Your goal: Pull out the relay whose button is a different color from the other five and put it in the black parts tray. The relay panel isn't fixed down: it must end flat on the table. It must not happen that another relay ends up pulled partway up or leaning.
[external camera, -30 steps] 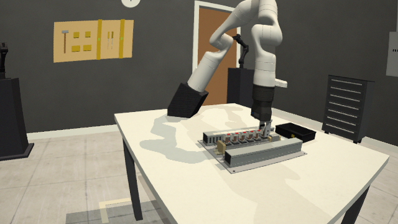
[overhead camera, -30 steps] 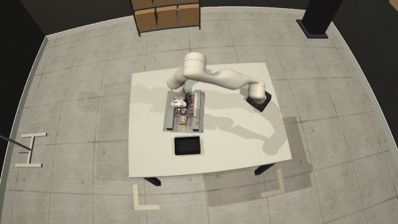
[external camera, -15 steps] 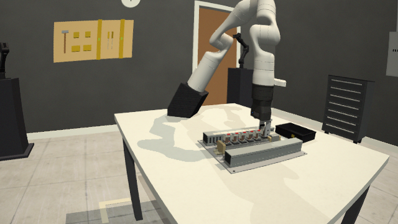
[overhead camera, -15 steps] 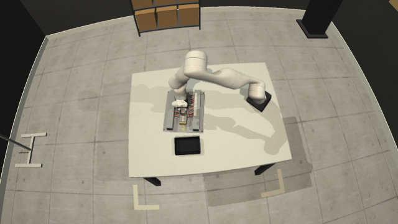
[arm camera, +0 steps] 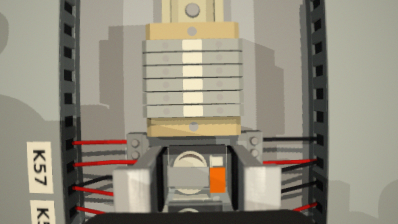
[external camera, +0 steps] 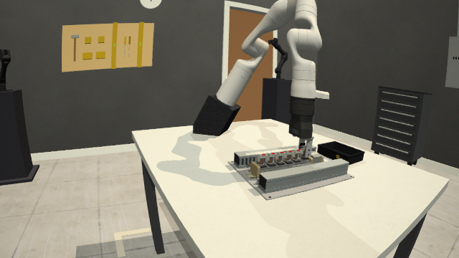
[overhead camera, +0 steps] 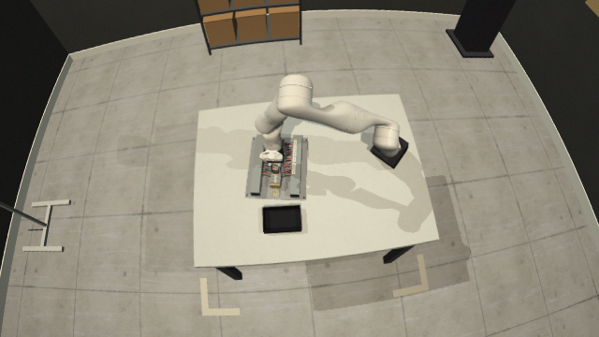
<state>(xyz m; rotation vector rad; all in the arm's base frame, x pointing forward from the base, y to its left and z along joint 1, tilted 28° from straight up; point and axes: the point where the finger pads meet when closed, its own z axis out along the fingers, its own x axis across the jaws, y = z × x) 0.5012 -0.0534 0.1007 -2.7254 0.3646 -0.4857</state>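
My hand is 1 cm past the relay panel, 4 cm to the left of it and 4 cm above it. Also, from my hand: black parts tray (1 cm ahead, 22 cm to the left, 5 cm below); clear relay (1 cm below).
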